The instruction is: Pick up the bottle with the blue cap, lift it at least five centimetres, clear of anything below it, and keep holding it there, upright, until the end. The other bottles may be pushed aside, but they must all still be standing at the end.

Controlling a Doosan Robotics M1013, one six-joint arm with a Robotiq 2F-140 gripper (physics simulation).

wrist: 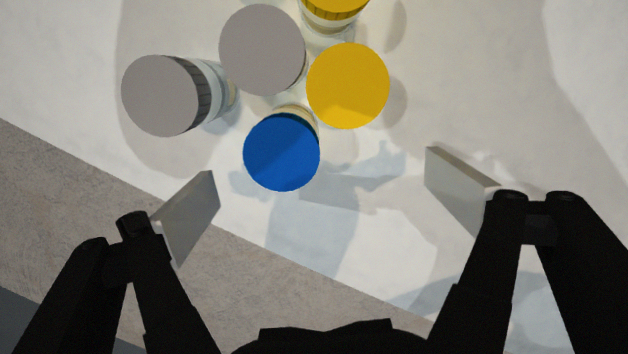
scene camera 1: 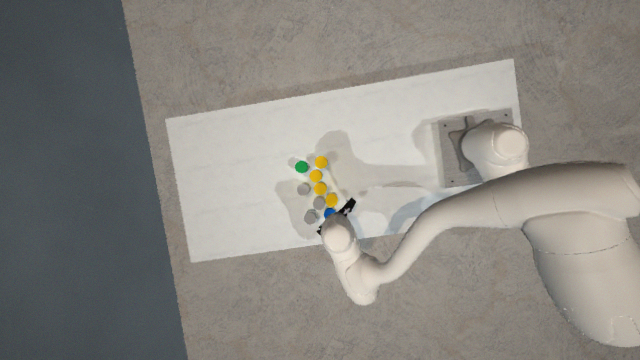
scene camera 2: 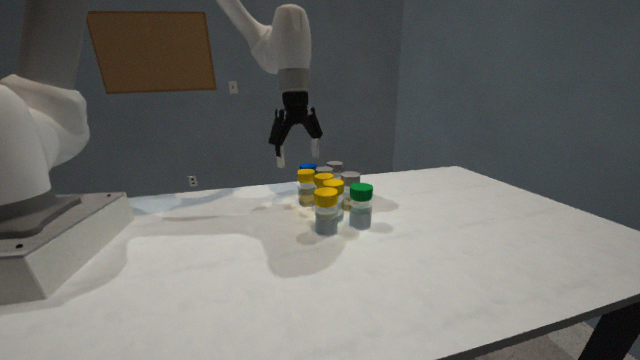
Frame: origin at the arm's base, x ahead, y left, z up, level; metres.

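Where they show: gripper, fingertip midpoint: (wrist: 319,177) (scene camera 2: 299,162); arm's base, origin of the base link: (scene camera 2: 7,222).
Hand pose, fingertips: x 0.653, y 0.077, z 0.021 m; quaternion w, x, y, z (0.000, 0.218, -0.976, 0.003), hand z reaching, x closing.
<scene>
Each offset is from my fingertips to the centre of the thing. Level surfaces: height alone.
The blue-capped bottle {dy -0.002, dx +0.028, dz -0.067 m} (scene camera 1: 329,213) (scene camera 2: 308,166) (wrist: 281,152) stands upright at the end of the cluster near the table edge. A yellow-capped bottle {dy -0.059, dx +0.001, dz -0.067 m} (scene camera 1: 331,200) (scene camera 2: 306,175) (wrist: 347,85) and a grey-capped bottle {dy -0.063, dx +0.059, dz -0.067 m} (scene camera 1: 319,202) (wrist: 262,49) stand close to it. Another grey-capped bottle {dy -0.015, dx +0.117, dz -0.067 m} (scene camera 1: 310,216) (scene camera 2: 335,165) (wrist: 160,95) stands a little apart from it. My gripper (scene camera 2: 298,155) (wrist: 319,177) is wide open and empty, pointing down above cap height. In the wrist view the blue cap shows between the finger pads sideways, nearer the left pad and slightly beyond the tips.
More yellow-capped bottles (scene camera 1: 315,175) (scene camera 2: 326,197) and a third grey-capped one {dy -0.145, dx +0.104, dz -0.067 m} (scene camera 1: 303,189) (scene camera 2: 350,177) continue the cluster, with a green-capped bottle {dy -0.242, dx +0.077, dz -0.067 m} (scene camera 1: 301,167) (scene camera 2: 361,192) at its far end. All stand on the white table {dz -0.119 m} (scene camera 1: 230,150) (scene camera 2: 450,260). The robot's base plate (scene camera 1: 447,150) is at the other end.
</scene>
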